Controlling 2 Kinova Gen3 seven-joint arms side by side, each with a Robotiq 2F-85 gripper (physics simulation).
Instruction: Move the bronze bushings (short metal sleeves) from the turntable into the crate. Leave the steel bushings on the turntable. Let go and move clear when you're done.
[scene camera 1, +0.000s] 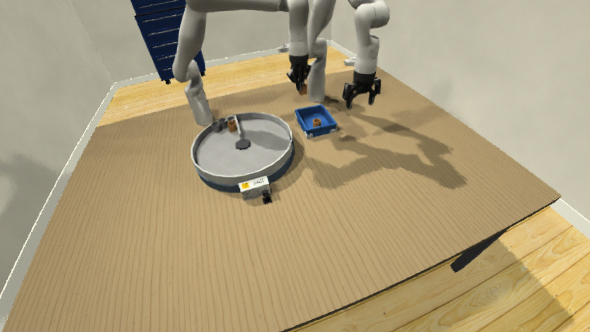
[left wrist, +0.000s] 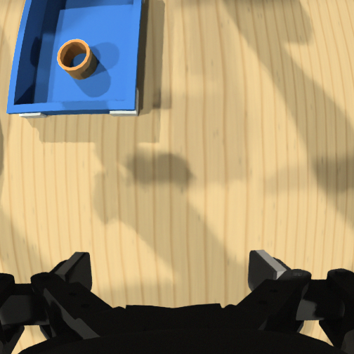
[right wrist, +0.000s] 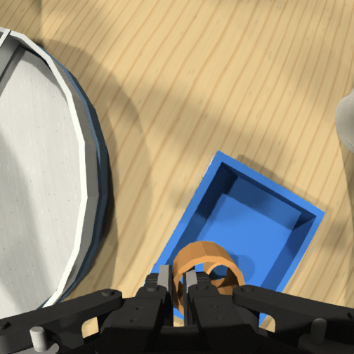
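Pixels of known places: left gripper, fingertip midpoint: (scene camera 1: 359, 106); right gripper, fingertip midpoint: (scene camera 1: 300, 90); left arm's base at its link origin: (scene camera 1: 316, 98); right arm's base at its link origin: (scene camera 1: 205, 120).
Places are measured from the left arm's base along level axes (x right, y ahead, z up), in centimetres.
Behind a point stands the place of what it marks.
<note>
My right gripper (scene camera 1: 301, 89) @(x 17.4, y 24.6, z 20.0 cm) (right wrist: 177, 279) is shut on the wall of a bronze bushing (scene camera 1: 303, 91) @(x 16.3, y 25.7, z 19.8 cm) (right wrist: 204, 249). It holds the bushing above the table behind the blue crate (scene camera 1: 322, 131) @(x 10.2, y 33.1, z 2.0 cm) (left wrist: 75, 107) (right wrist: 272, 184); in the right wrist view the bushing overlaps the crate's near end. Another bronze bushing (scene camera 1: 316, 122) @(x 11.3, y 28.4, z 4.3 cm) (left wrist: 80, 65) stands inside the crate. A third bronze bushing (scene camera 1: 231, 126) @(x 49.5, y 22.3, z 8.5 cm) stands on the turntable (scene camera 1: 260, 160) @(x 41.4, y 45.5, z 5.3 cm) (right wrist: 40, 175) beside the divider, next to grey steel bushings (scene camera 1: 216, 127) @(x 56.2, y 19.7, z 8.2 cm) at the far rim. My left gripper (scene camera 1: 360, 102) @(x 0.0, y 44.9, z 19.3 cm) (left wrist: 169, 270) is open and empty, right of the crate.
A divider wall (scene camera 1: 239, 129) @(x 46.4, y 26.0, z 8.4 cm) runs from the turntable's rim to its dark hub (scene camera 1: 243, 144) @(x 46.3, y 34.1, z 6.1 cm). A control box (scene camera 1: 254, 187) @(x 46.3, y 58.6, z 5.7 cm) sits at the turntable's near side. The arm bases (scene camera 1: 200, 107) @(x 62.6, y 2.0, z 10.6 cm) (scene camera 1: 317, 82) @(x 1.2, y 4.5, z 12.1 cm) stand behind the turntable and crate. A blue cabinet (scene camera 1: 167, 45) stands behind the table.
</note>
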